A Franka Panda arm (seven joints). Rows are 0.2 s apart.
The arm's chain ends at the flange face. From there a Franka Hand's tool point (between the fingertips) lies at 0.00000 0.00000 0.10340 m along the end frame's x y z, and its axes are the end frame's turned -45 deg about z.
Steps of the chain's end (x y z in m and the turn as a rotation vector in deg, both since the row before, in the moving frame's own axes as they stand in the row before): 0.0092, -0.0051, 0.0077, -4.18, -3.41, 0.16; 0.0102, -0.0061, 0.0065, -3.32, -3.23, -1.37; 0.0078, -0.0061, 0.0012, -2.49, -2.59, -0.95
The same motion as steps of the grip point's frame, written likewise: 0.0004, 0.0039, 0.0072, -0.54, -5.37, 0.16; 0.0032, 0.0031, 0.0062, -0.06, -4.63, -1.37; 0.0033, 0.0011, 0.0010, 0.07, -3.59, -0.95
